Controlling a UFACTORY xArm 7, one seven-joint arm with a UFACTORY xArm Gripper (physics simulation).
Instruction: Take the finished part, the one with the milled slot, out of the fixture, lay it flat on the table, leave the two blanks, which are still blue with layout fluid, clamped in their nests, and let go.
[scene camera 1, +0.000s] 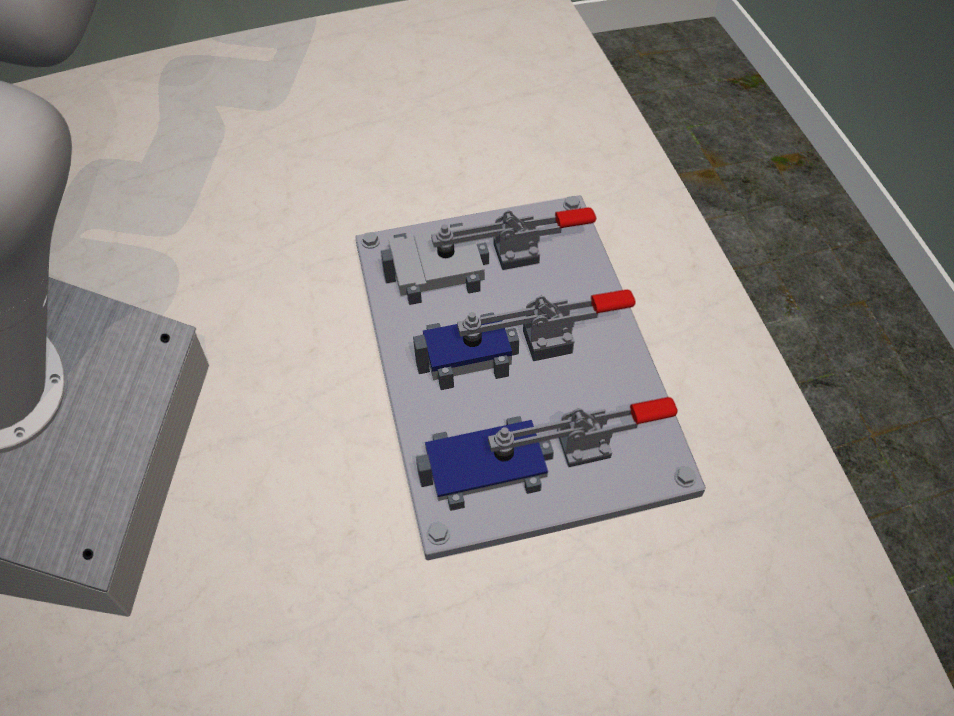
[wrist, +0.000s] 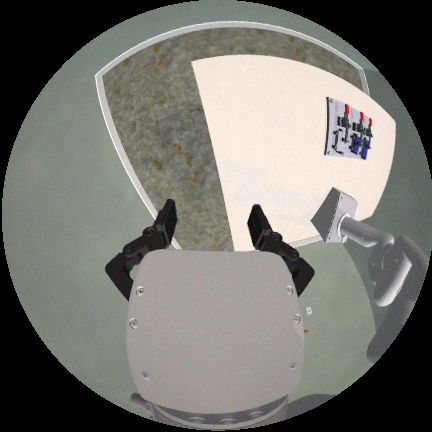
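Where they show: gripper, fingertip midpoint: (wrist: 213, 210); arm's base at its link origin: (wrist: 342, 223).
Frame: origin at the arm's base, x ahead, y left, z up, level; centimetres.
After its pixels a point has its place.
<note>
The finished part (scene camera 1: 450, 268) @[x 40.2, y 7.7, z -8.1 cm] is bare grey metal, seated flat in the far nest of the fixture plate (scene camera 1: 477, 404) @[x 39.0, y -6.1, z -10.2 cm] (wrist: 332, 112) @[x 49.9, y 13.9, z -10.2 cm]. A step line crosses it; the slot is hard to make out. A toggle clamp's black tip rests on it, its red handle (scene camera 1: 575, 216) @[x 52.8, y 9.1, z -6.1 cm] lying outward. A smaller blue blank (scene camera 1: 454, 352) @[x 38.1, y -2.1, z -7.6 cm] (wrist: 356, 144) @[x 39.2, y -0.4, z -7.2 cm] sits clamped in the middle nest, and a larger blue blank (scene camera 1: 470, 462) @[x 36.7, y -12.3, z -8.6 cm] (wrist: 365, 148) @[x 37.9, y -12.5, z -8.6 cm] in the near nest. My gripper (wrist: 213, 210) @[x 37.8, y 59.4, z 18.5 cm] is open and empty, high above and well to the side of the fixture; it does not show in scene camera 1.
The other two clamps' red handles (scene camera 1: 613, 300) @[x 52.4, y -1.9, z -5.6 cm] (scene camera 1: 653, 410) @[x 51.9, y -12.9, z -6.6 cm] also lie outward. Bolts stand at the plate corners. The robot base block (scene camera 1: 123, 431) @[x 9.9, y -4.2, z -4.9 cm] (wrist: 345, 202) @[x 10.6, y -0.5, z -4.5 cm] stands on the pale table (scene camera 1: 292, 462) @[x 22.4, y -6.5, z -11.7 cm] (wrist: 280, 125) @[x 43.3, y 36.5, z -11.7 cm], left of the fixture in the scene view. Dark floor lies beyond the table edge.
</note>
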